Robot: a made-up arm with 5 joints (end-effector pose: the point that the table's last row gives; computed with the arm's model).
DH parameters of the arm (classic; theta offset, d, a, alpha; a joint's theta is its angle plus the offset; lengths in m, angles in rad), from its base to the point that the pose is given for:
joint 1: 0 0.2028 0 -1.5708
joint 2: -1.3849 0 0.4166 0
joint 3: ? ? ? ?
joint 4: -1.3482 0 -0.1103 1.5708
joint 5: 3.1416 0.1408 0 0
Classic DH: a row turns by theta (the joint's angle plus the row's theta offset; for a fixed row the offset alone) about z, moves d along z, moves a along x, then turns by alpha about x.
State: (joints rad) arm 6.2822 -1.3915 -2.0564 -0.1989 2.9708
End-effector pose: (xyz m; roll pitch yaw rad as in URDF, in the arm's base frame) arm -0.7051 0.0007 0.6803 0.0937 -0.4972 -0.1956
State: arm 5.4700 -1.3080 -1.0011 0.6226 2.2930
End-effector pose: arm -0.0525 0.0555 0.7552 -1.4171 0.7163 -2.2826
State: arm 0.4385 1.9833 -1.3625 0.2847 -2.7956
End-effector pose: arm 0.1677 0.0786 -0.4820 -2.7336 -0.8332 3.0515
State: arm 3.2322 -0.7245 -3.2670 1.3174 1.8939
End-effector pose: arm 0.5100 0.0463 0.8791 -0.4464 0.1436 1.9519
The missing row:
joint 3: -0.4085 0 -0.2999 0
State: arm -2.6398 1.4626 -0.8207 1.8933 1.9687
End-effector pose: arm -0.1073 -0.0589 -0.0506 0.5689 -0.2227 2.4052
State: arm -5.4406 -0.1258 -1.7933 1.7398 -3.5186
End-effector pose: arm 0.2735 0.3068 0.6618 -3.0750 0.1666 -1.9164
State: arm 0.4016 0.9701 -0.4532 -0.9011 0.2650
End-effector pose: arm 0.4136 0.1756 -0.0055 -3.0361 -0.3701 0.1168
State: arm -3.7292 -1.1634 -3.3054 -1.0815 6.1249
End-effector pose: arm 0.5472 -0.3645 0.2636 -3.0007 0.7217 2.7655
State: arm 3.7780 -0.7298 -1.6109 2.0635 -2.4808
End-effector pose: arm -0.0748 -0.0552 0.7052 2.9687 0.2178 -0.0433
